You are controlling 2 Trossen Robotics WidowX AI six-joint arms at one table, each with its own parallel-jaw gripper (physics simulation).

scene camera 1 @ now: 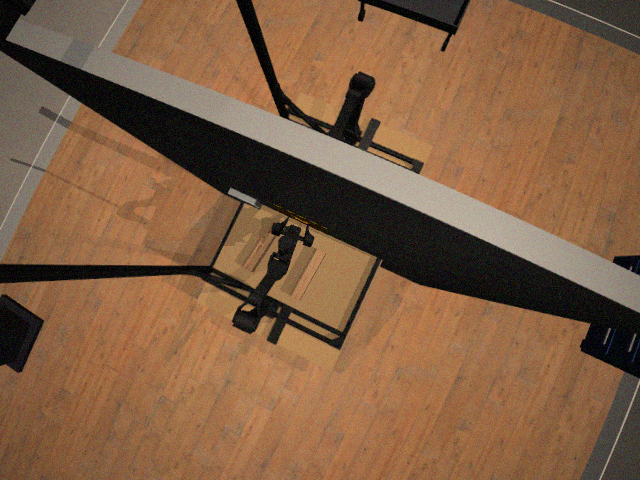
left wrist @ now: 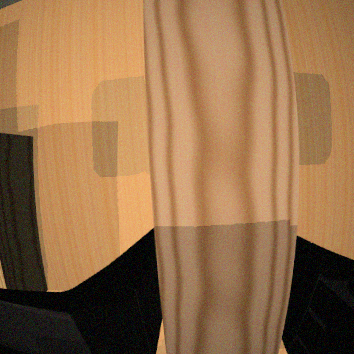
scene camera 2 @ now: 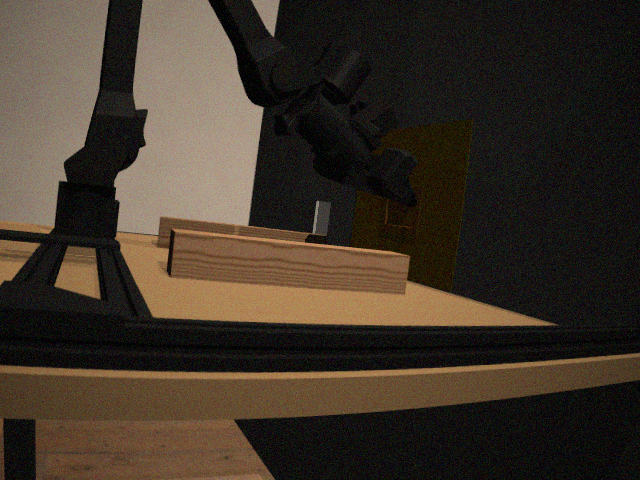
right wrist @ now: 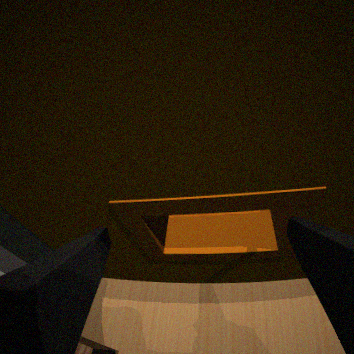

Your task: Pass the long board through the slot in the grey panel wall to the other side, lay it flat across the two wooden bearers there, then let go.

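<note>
The long board (left wrist: 222, 125) runs lengthwise through the left wrist view, with table surface behind it. My left gripper (left wrist: 208, 227) is shut on it. The board does not show in the scene views or the right wrist view. My right gripper (scene camera 1: 296, 223) (scene camera 2: 410, 198) (right wrist: 199, 232) is open and empty, close in front of the slot. The slot (scene camera 2: 399, 226) (right wrist: 220, 250) has an orange lining and sits in a dark yellow area of the grey panel wall (scene camera 1: 206, 113) (scene camera 2: 542, 206). Two wooden bearers lie parallel on the table: the near one (scene camera 2: 289, 263) (scene camera 1: 312, 276) and the far one (scene camera 2: 201, 227) (scene camera 1: 260, 250).
The wall's dark side stands at the far edge of the right arm's table (scene camera 1: 351, 279) (scene camera 2: 336, 307). A small pale grey block (scene camera 1: 244, 197) (scene camera 2: 321, 218) shows by the wall. A black frame (scene camera 1: 320, 330) (scene camera 2: 310, 346) runs along the table edge. A dark bar (left wrist: 17, 210) shows left of the board.
</note>
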